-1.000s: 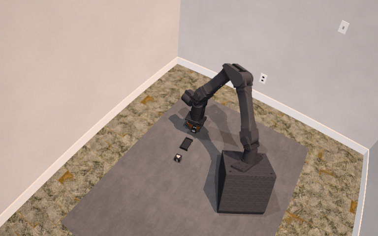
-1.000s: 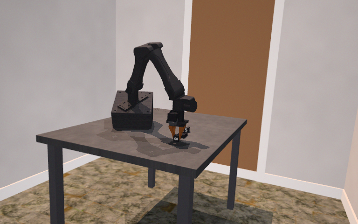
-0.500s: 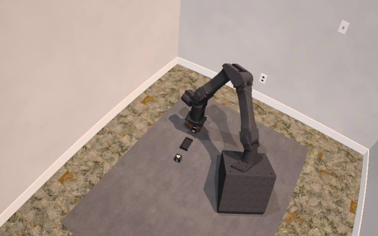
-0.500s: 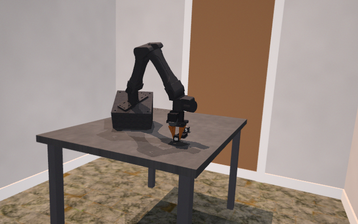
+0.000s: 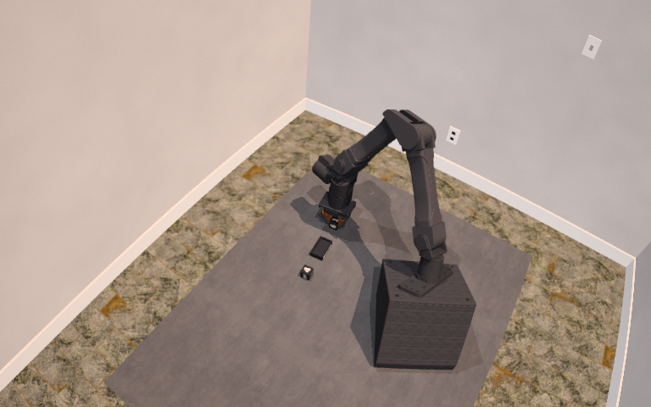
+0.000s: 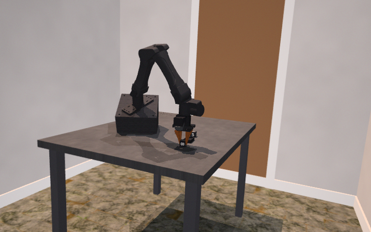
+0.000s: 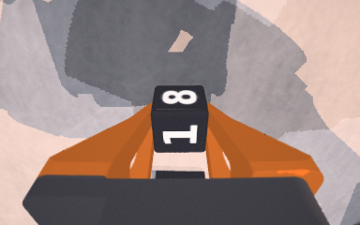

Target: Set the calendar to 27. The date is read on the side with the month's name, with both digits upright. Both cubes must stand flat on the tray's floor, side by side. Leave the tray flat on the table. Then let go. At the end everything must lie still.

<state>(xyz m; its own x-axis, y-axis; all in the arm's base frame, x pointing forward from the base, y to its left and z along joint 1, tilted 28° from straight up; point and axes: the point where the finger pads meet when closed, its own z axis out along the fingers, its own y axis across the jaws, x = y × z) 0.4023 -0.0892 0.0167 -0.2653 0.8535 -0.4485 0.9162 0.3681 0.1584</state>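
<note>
Right now my hand is right at the black digit cube. Also, from my hand: black tray (10 cm to the left, 3 cm behind, 1 cm below); black cube (21 cm to the left, 6 cm behind, 1 cm below).
</note>
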